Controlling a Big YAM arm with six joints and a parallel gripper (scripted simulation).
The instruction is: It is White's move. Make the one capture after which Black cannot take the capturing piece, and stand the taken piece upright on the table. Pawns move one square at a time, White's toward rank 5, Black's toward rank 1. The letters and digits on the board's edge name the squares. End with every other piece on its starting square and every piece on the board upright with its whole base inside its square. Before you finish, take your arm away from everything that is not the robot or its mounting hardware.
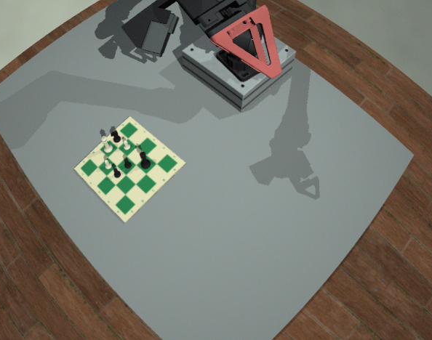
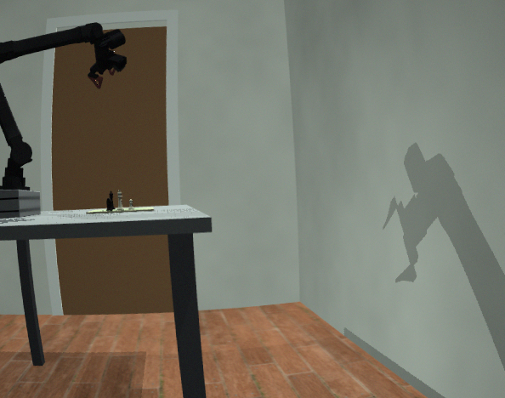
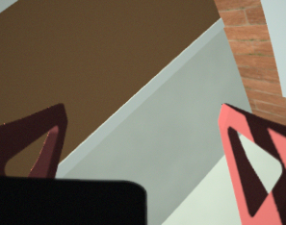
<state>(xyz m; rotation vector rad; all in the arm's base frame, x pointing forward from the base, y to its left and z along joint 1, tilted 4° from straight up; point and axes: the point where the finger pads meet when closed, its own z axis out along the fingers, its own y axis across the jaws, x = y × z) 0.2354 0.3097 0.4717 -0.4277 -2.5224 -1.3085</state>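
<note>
My hand is 13 cm short of the black piece, 36 cm to the left of it and 52 cm above it. Also, from my hand: tall white piece: 16 cm ahead, 35 cm to the right, 50 cm below; then green-and-cream chessboard: 14 cm ahead, 28 cm to the right, 53 cm below.
</note>
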